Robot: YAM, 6 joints.
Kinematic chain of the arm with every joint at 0, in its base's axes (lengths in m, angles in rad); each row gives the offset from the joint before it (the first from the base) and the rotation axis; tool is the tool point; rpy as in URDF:
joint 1: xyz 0 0 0.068 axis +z
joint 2: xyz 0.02 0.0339 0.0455 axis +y
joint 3: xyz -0.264 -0.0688 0 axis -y
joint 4: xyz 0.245 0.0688 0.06 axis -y
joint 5: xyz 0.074 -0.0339 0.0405 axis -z
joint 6: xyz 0.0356 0 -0.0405 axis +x
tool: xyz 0 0 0 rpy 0 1.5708 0
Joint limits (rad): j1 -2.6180..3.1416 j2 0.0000..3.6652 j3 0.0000..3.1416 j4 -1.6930..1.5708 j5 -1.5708..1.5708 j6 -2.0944..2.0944
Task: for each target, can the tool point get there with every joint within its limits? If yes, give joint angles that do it. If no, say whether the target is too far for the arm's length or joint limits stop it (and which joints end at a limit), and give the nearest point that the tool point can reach.
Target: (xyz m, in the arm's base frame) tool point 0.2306 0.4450 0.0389
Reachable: yes | joints 1.0264 2.5915 1.7739 -0.2250 -1.2050 0.6488
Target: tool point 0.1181 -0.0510 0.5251
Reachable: yes | joints -0.1965 1.1942 2.0182 -1.4190 0.8603 -0.2809
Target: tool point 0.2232 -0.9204 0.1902
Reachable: no: too far | nearest point 0.1517 -0.6256 0.1651 | short by 0.304 m
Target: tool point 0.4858 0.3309 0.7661
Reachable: no: too far | nearest point 0.3560 0.2425 0.5857 | short by 0.239 m
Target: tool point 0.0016 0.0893 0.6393
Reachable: yes | joints 1.9102 1.1030 1.8989 0.1376 1.0720 -1.6685
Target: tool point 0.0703 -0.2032 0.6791
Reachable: yes | joints -1.3335 1.5951 2.3777 0.2112 -0.6151 0.5524
